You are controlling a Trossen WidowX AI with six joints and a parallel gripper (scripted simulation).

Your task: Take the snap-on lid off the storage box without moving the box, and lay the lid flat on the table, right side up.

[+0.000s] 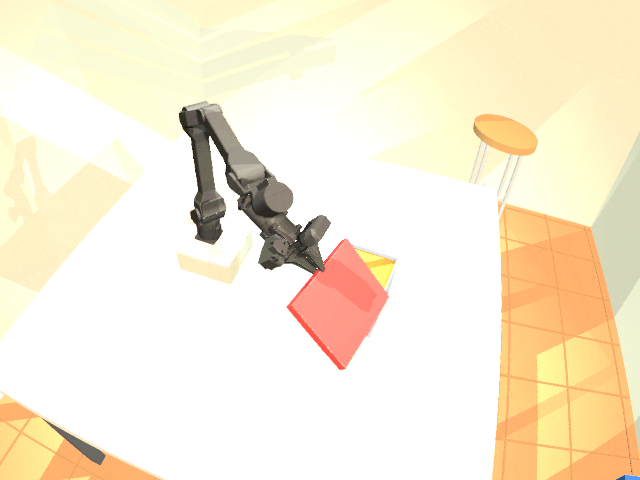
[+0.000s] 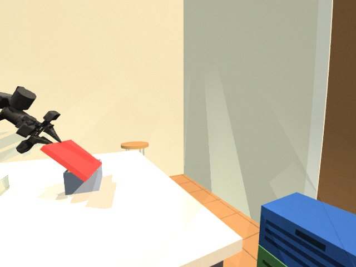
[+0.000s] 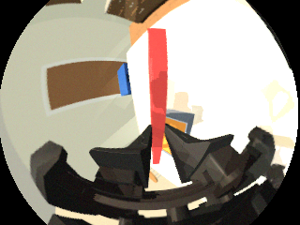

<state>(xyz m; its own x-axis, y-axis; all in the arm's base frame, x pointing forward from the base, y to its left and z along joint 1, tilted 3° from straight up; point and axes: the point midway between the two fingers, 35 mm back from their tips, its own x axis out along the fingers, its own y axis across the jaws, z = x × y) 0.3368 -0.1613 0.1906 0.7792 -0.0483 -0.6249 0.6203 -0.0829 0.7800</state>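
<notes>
Right now my gripper tip is 6 cm short of the red lid, 5 cm above it and 2 cm to the left of it. From my gripper tip the other things lie so: storage box 18 cm below, 14 cm to the left, 7 cm ahead.
</notes>
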